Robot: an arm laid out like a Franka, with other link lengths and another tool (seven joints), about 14 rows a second.
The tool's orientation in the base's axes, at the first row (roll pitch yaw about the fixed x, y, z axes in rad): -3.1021 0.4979 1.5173
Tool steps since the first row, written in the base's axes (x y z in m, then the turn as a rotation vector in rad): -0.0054 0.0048 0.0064 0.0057 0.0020 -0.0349; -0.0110 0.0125 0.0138 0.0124 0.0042 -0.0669; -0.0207 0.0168 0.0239 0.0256 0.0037 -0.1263; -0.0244 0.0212 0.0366 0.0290 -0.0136 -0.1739; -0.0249 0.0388 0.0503 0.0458 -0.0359 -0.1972
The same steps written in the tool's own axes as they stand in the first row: 0.0009 -0.0060 -0.0075 0.0187 0.0067 0.0293; 0.0039 -0.0123 -0.0173 0.0362 0.0144 0.0559; 0.0024 -0.0227 -0.0276 0.0648 0.0296 0.1075; 0.0000 -0.0271 -0.0406 0.0725 0.0359 0.1572; 0.0088 -0.0294 -0.0609 0.0648 0.0551 0.1872
